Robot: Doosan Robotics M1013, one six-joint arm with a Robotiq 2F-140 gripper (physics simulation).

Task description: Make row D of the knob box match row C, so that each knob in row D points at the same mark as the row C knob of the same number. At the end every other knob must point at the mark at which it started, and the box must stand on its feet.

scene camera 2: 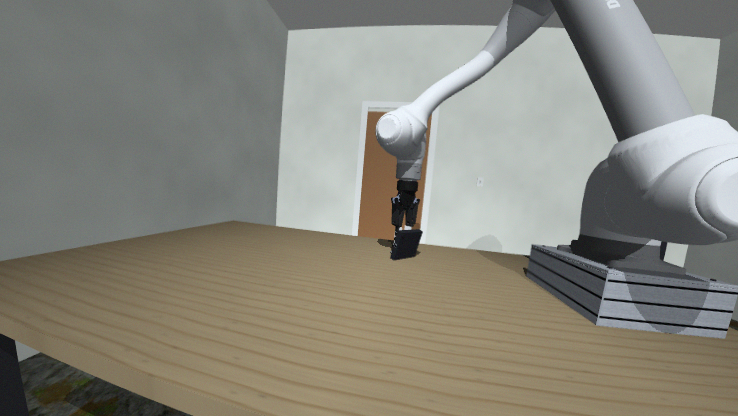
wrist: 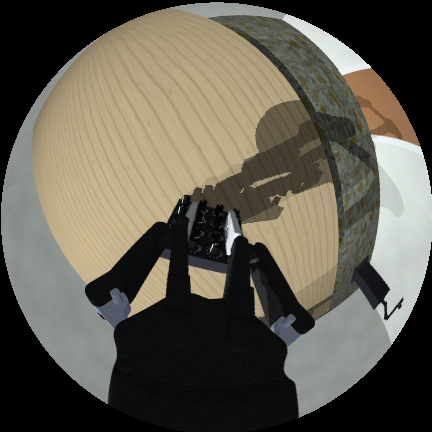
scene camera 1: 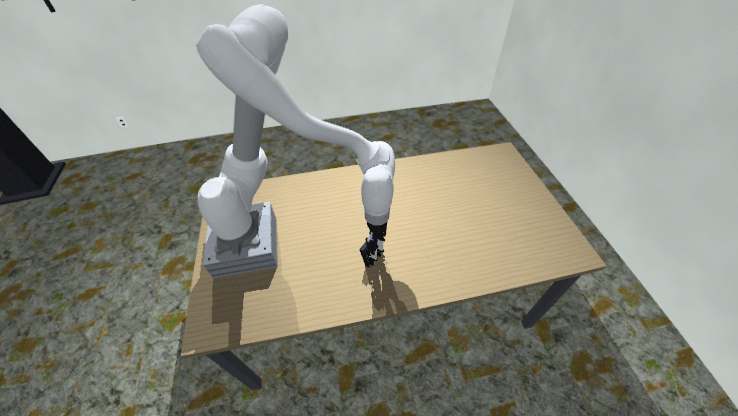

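Pixels of known places: gripper, fingertip midpoint: (scene camera 2: pixel 401 243) (wrist: pixel 211 214) (scene camera 1: pixel 376 253); arm's base, origin of the base link: (scene camera 2: pixel 612 260) (scene camera 1: pixel 238 232).
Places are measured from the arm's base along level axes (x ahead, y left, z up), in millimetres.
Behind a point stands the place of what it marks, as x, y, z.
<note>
The knob box (scene camera 1: pixel 366 255) @(500, -226, -36) (scene camera 2: pixel 406 244) @(534, -171, -55) (wrist: pixel 207 263) @(517, -187, -6) is small and dark, with rows of black knobs on the face seen in the wrist view. In scene camera 2 its plain dark back shows, and its outline looks tilted, with the lower left corner lowest. My gripper (scene camera 1: pixel 378 249) @(548, -210, -63) (scene camera 2: pixel 404 228) (wrist: pixel 211 214) @(548, -210, -63) points down at the box, its two pale fingertips partly apart over the knob face. It is open, with nothing gripped between the tips. The fingers hide part of the knobs. The row letters, numbers, marks and knob pointers are too small to read.
The wooden table (scene camera 1: pixel 475 217) @(1057, -106, -113) (scene camera 2: pixel 217 310) @(893, 255, -113) (wrist: pixel 150 110) @(752, -211, -113) bears the box and the arm's grey base block (scene camera 1: pixel 242 258) @(16, -133, -9) (scene camera 2: pixel 573 289) @(140, 58, -68). The table's edge lies beyond the arm's shadow in the wrist view. A brown door (scene camera 2: pixel 374 170) stands behind the gripper.
</note>
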